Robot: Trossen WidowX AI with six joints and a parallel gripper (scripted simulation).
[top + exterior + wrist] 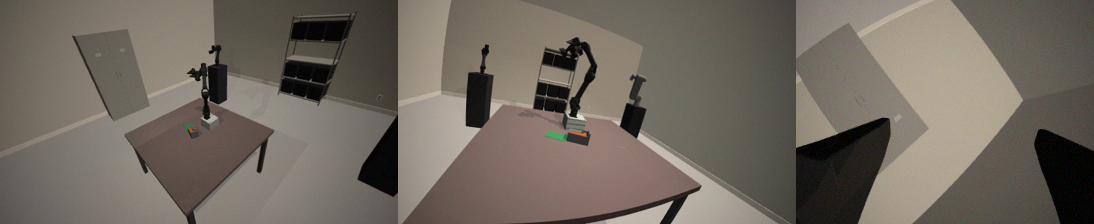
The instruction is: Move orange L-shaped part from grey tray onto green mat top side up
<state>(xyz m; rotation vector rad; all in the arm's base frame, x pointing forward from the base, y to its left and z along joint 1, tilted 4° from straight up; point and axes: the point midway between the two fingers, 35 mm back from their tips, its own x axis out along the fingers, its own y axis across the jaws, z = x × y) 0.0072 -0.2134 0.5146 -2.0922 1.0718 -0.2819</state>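
Now: gripper tip 58 cm above the orange L-shaped part, 23 cm to the right of it and 19 cm short of it. From my gripper tip the other things lie so: green mat (65 cm below, 13 cm ahead, 7 cm to the left).
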